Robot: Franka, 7 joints.
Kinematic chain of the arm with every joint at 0, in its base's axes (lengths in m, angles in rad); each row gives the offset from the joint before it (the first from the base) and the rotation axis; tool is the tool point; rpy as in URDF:
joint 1: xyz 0 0 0.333 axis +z
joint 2: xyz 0 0 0 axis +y
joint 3: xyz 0 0 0.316 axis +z
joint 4: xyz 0.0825 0 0 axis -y
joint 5: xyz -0.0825 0 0.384 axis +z
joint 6: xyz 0 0 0 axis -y
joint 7: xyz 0.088 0 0 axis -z
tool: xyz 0 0 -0.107 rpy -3.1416 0 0
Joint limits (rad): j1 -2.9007..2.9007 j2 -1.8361..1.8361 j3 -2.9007..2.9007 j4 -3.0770..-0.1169 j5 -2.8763..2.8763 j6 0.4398..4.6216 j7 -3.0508..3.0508
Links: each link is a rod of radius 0.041 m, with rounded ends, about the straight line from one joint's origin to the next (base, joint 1, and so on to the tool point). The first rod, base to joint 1, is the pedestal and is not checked.
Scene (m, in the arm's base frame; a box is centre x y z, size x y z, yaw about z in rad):
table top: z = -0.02
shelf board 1: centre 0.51 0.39 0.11 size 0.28 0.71 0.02 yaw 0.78
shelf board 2: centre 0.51 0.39 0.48 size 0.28 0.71 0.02 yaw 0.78
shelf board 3: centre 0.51 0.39 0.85 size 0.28 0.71 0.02 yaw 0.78
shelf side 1: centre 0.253 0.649 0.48 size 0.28 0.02 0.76 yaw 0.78
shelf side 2: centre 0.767 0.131 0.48 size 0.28 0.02 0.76 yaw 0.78
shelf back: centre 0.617 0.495 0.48 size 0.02 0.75 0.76 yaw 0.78
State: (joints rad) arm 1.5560 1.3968 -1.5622 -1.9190 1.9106 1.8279 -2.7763
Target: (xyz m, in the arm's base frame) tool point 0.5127 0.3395 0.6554
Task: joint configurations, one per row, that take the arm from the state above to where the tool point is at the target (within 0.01 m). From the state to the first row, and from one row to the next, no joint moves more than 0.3 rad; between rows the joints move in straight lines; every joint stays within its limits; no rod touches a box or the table.
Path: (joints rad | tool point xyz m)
1: 1.6662 1.3968 -1.6161 -2.1556 1.8565 1.7955 -2.7763 | 0.5401 0.1922 0.3006
2: 1.7763 1.3968 -1.6699 -2.3921 1.8024 1.7630 -2.7763 | 0.4810 0.1336 0.3014
3: 1.8865 1.3968 -1.7238 -2.6287 1.7483 1.7306 -2.7763 | 0.4134 0.0770 0.2959
4: 1.9425 1.4388 -1.9595 -2.5617 1.7788 1.7815 -2.7763 | 0.4248 0.1097 0.4141
5: 1.9986 1.4808 -2.1951 -2.4948 1.8094 1.8325 -2.7763 | 0.3990 0.1405 0.5375
6: 2.0546 1.5227 -2.4308 -2.4278 1.8399 1.8834 -2.7763 | 0.3351 0.1637 0.6554
7: 1.9442 1.4234 -2.3050 -2.1911 1.8799 1.8876 -2.7763 | 0.4023 0.2248 0.6626
8: 1.8339 1.3241 -2.1791 -1.9544 1.9199 1.8918 -2.7763 | 0.4640 0.2837 0.6593
9: 1.7235 1.2248 -2.0533 -1.7178 1.9599 1.8960 -2.7763 | 0.5127 0.3395 0.6554

